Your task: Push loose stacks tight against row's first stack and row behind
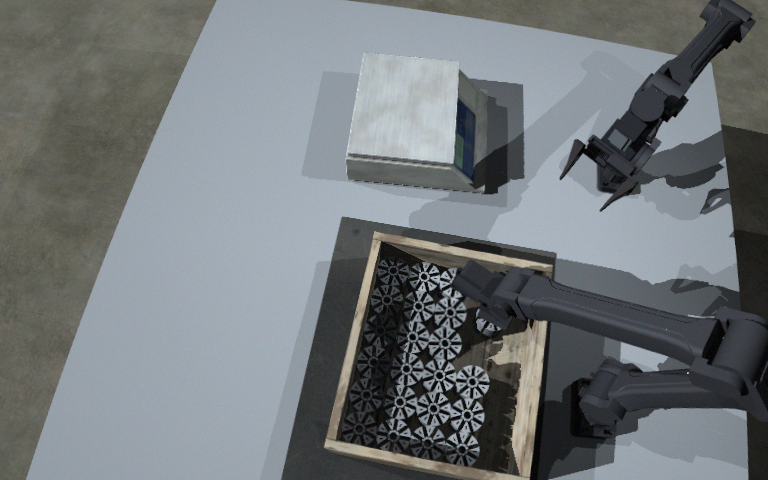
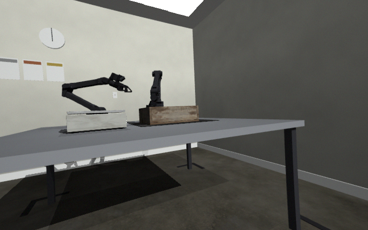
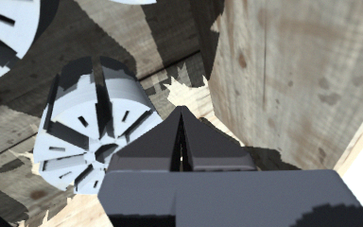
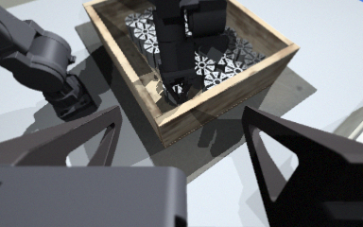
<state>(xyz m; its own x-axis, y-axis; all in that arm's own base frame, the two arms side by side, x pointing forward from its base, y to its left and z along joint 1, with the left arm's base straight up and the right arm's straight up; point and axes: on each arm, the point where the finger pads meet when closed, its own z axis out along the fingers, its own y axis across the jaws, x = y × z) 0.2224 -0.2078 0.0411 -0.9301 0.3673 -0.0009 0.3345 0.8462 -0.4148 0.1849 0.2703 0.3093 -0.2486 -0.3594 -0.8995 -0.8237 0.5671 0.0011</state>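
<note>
The wooden crate lies 16 cm to the left of my left hand, 10 cm ahead of it and 2 cm below it. Round my left hand: dark mat: 20 cm to the left, 12 cm ahead, 7 cm below.
</note>
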